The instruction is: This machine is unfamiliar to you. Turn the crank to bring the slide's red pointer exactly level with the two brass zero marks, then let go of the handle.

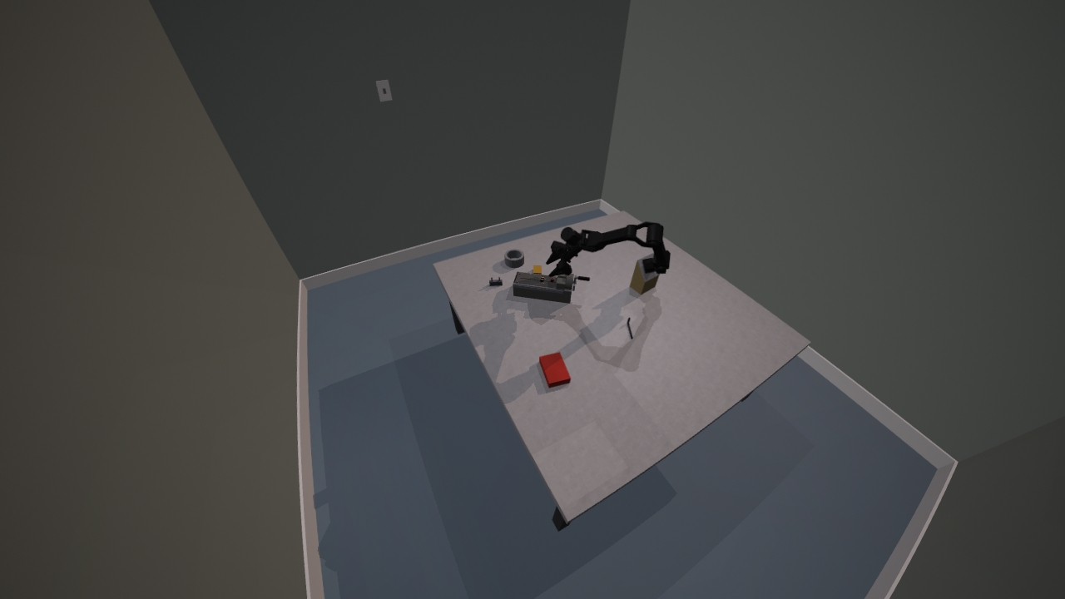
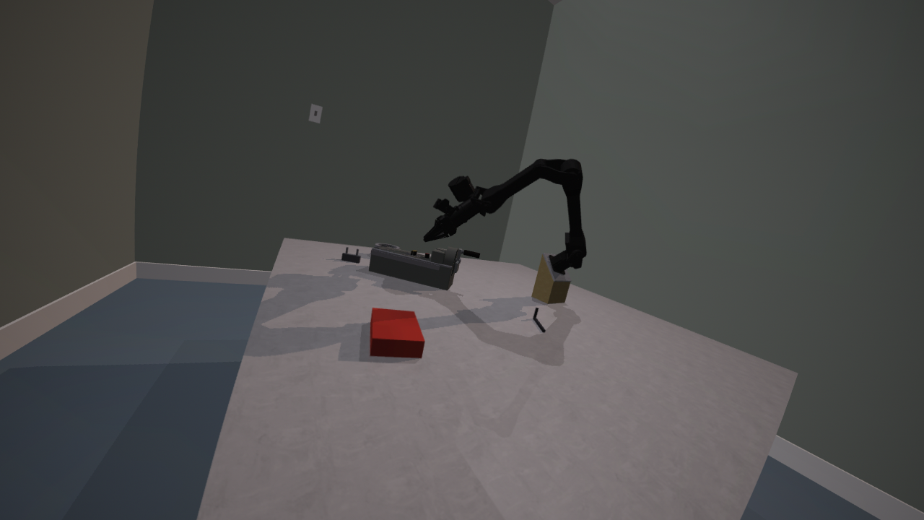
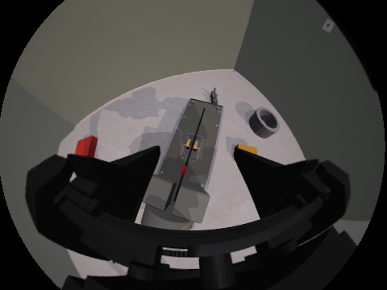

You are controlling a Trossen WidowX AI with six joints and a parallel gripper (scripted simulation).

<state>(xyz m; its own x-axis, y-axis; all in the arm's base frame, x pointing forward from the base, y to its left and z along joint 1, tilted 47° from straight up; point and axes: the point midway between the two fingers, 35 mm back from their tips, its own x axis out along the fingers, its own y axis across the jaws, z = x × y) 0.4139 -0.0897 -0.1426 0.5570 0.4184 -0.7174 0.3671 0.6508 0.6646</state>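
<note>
Right now my gripper tip is 10 mm past the red pointer, 30 mm to the right of it and 50 mm above it. Round my gripper tip: dark clip: 190 mm ahead, 150 mm to the right, 110 mm below; then black crank handle: 120 mm behind, 110 mm to the left, 10 mm below; then yellow block: 30 mm behind, 140 mm to the right, 120 mm below.
</note>
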